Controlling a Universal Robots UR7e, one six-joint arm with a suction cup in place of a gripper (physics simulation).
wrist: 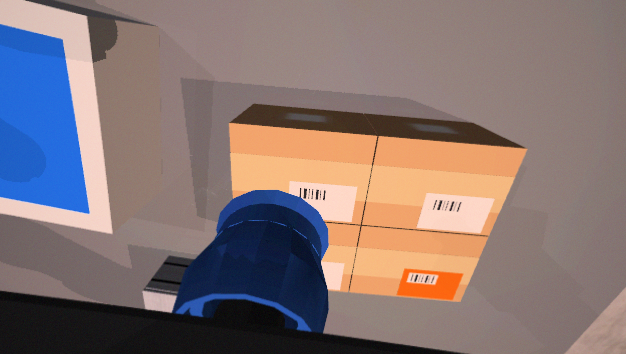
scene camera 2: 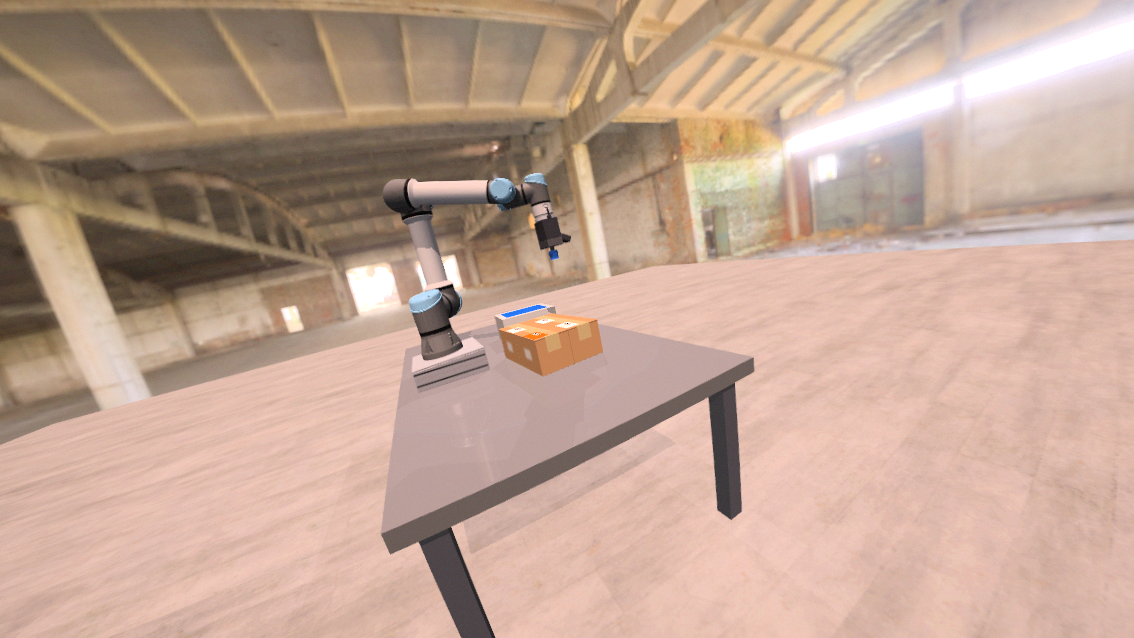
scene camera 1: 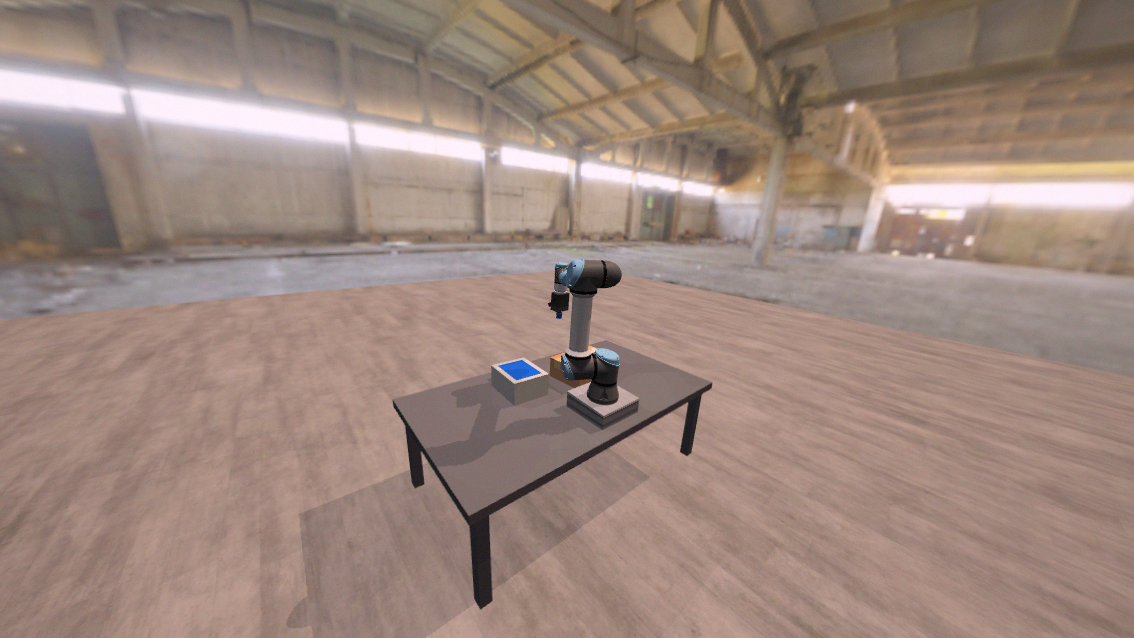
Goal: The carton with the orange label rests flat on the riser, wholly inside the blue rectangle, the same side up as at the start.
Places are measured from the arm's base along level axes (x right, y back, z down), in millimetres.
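Pixels of known places: hand, its tool point: (wrist: 272,238) (scene camera 2: 554,259) (scene camera 1: 559,317); arm's base, origin of its link: (scene camera 2: 443,352) (scene camera 1: 602,396).
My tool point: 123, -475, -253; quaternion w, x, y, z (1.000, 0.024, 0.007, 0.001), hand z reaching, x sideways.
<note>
Ahead of a thing's pixels: the offset from my tool point to its top centre, as dx, dy, dz. "spot": to the spot under its first point. Level surfaces: height alone.
The carton with the orange label {+171, +189, +216} (scene camera 2: 536,334) (wrist: 380,272) stands flat on the table in a tight two-by-two block with three other cartons. Its label faces up, at the block's lower right in the wrist view. The riser {-319, +65, +212} (scene camera 1: 507,386) (scene camera 2: 505,321) (wrist: 130,125) is a pale block with a blue rectangle {spot: -319, +66, +212} (scene camera 1: 519,369) (scene camera 2: 523,311) (wrist: 40,100) on its top, on which no carton rests. My gripper (scene camera 1: 559,315) (scene camera 2: 554,254) (wrist: 272,215), a blue suction cup, is open and empty, high above the table. In the wrist view it covers part of the left cartons.
The three other cartons {+164, +71, +216} (scene camera 2: 582,337) {+3, +81, +216} (wrist: 300,167) carry white labels and touch one another. A gap separates the block from the riser. The arm's base (scene camera 1: 602,408) (scene camera 2: 449,366) stands on the table {dz +332} (scene camera 1: 539,444) (scene camera 2: 555,428) beside the cartons. In scene camera 1 the arm partly hides the cartons.
</note>
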